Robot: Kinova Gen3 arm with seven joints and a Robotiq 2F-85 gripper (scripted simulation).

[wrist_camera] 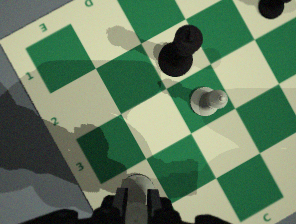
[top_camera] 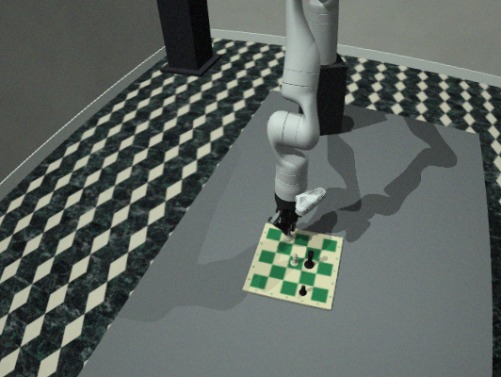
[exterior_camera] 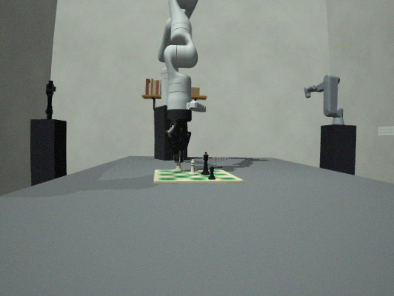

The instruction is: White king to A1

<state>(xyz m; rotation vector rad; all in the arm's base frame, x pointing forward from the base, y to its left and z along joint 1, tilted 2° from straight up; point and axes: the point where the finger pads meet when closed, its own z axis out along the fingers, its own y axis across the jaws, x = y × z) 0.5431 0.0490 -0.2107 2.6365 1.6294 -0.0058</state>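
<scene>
The black pawn is 150 mm ahead of my hand, 90 mm to the left of it and 30 mm below it. From my hand the other things lie so: small white piece 70 mm ahead, 40 mm to the left, 20 mm below; white king 10 mm below; chessboard 70 mm ahead, 50 mm below, 40 mm to the left.
</scene>
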